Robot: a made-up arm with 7 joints.
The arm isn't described. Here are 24 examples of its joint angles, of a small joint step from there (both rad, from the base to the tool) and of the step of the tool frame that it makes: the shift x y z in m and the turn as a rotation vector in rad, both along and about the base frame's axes.
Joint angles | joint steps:
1: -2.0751 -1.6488 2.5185 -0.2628 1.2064 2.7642 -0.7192 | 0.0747 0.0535 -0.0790 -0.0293 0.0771 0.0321 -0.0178
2: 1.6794 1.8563 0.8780 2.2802 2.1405 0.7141 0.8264 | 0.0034 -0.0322 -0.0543 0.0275 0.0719 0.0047 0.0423
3: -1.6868 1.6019 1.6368 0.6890 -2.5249 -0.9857 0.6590 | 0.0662 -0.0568 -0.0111 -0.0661 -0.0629 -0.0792 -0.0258
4: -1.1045 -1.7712 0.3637 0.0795 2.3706 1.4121 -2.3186 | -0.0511 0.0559 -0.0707 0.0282 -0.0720 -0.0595 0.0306
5: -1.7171 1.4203 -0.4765 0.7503 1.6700 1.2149 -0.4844 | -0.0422 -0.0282 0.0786 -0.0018 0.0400 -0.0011 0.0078
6: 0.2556 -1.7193 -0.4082 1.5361 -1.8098 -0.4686 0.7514 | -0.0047 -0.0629 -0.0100 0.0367 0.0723 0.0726 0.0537
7: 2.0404 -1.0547 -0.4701 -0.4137 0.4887 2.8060 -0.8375 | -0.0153 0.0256 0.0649 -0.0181 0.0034 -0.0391 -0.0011
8: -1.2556 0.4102 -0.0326 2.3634 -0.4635 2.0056 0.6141 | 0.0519 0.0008 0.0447 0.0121 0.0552 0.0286 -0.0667
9: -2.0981 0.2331 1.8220 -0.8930 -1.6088 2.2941 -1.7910 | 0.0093 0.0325 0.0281 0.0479 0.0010 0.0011 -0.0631
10: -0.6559 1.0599 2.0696 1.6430 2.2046 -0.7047 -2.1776 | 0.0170 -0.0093 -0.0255 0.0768 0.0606 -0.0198 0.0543
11: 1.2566 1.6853 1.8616 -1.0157 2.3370 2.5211 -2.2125 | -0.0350 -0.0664 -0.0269 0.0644 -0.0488 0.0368 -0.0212
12: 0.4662 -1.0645 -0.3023 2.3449 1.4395 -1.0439 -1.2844 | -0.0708 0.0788 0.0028 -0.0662 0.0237 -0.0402 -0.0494
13: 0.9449 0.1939 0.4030 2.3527 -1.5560 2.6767 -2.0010 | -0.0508 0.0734 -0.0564 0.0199 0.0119 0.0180 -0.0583
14: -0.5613 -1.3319 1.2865 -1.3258 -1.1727 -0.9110 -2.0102 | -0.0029 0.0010 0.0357 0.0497 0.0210 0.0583 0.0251
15: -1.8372 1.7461 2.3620 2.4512 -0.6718 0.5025 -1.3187 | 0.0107 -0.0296 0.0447 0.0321 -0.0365 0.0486 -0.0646
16: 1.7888 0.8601 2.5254 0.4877 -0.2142 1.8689 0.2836 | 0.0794 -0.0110 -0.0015 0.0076 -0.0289 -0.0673 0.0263
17: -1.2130 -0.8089 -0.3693 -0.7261 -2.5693 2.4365 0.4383 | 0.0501 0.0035 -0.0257 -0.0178 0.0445 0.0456 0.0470
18: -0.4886 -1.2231 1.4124 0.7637 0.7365 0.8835 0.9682 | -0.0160 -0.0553 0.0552 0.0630 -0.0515 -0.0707 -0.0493
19: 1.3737 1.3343 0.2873 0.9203 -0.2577 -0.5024 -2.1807 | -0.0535 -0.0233 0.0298 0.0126 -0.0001 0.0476 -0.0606
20: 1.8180 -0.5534 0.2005 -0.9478 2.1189 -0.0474 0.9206 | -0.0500 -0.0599 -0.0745 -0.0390 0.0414 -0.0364 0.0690
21: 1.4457 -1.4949 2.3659 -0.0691 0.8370 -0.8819 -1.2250 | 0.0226 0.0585 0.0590 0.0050 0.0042 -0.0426 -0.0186
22: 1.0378 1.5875 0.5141 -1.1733 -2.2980 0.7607 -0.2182 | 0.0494 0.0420 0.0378 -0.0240 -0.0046 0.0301 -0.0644
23: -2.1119 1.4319 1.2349 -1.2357 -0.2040 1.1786 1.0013 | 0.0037 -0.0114 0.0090 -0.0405 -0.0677 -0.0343 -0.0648
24: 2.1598 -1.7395 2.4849 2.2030 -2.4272 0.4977 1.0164 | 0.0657 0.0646 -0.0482 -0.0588 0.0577 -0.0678 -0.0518
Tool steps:
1: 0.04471 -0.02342 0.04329 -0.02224 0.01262 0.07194
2: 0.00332 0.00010 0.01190 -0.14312 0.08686 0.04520
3: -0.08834 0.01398 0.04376 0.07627 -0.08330 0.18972
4: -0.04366 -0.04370 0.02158 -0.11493 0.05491 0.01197
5: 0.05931 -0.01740 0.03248 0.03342 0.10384 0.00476
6: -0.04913 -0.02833 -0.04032 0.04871 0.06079 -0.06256
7: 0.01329 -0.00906 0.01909 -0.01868 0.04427 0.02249
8: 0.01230 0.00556 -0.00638 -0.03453 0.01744 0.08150
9: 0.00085 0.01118 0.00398 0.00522 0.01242 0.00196
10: 0.00924 -0.01170 0.00181 -0.05370 0.02808 -0.06336
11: -0.04688 -0.00422 0.04411 -0.07151 0.08490 -0.14517
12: 0.04640 0.00007 0.01539 0.09156 -0.15979 -0.11855
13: 0.00412 -0.02234 0.00424 0.09519 -0.04517 -0.08132
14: 0.01507 -0.01626 -0.00136 -0.01684 -0.00298 0.00964
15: -0.02452 0.01194 -0.00828 0.05274 0.12863 -0.04350
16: 0.05413 0.01412 0.00944 0.05136 -0.01234 0.03750
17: 0.01175 0.02660 -0.00589 0.04911 0.01526 0.09261
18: 0.00049 0.00997 -0.02824 -0.01473 -0.04227 0.10133
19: -0.04454 0.02161 0.01202 -0.02120 -0.09484 -0.03883
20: -0.02135 0.03773 -0.02800 -0.02115 -0.12460 -0.10384
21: -0.00707 -0.02546 0.05763 0.11226 0.06376 0.01764
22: 0.04997 0.00433 -0.02588 -0.02144 -0.01978 0.07527
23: -0.01611 -0.01434 -0.00048 0.07680 -0.10611 0.03517
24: -0.05519 -0.03760 0.02623 0.09424 -0.10567 0.02249
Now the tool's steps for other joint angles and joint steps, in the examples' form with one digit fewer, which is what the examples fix.
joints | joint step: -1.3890 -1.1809 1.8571 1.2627 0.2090 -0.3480 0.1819 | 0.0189 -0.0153 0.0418 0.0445 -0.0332 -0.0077 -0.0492
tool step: 0.0005 0.0217 0.0020 -0.0126 -0.0677 0.0797
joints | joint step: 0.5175 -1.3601 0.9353 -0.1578 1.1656 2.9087 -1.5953 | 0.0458 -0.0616 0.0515 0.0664 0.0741 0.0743 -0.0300
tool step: -0.0334 0.0464 -0.0323 0.0255 0.1996 0.0830
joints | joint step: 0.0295 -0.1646 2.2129 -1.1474 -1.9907 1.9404 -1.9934 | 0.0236 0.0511 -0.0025 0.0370 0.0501 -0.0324 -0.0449
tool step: -0.0138 -0.0042 0.0041 -0.0045 -0.0550 0.0473
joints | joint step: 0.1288 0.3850 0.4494 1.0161 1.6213 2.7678 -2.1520 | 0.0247 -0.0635 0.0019 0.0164 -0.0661 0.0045 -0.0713
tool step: 0.0344 -0.0019 0.0015 -0.0958 0.0920 -0.0575
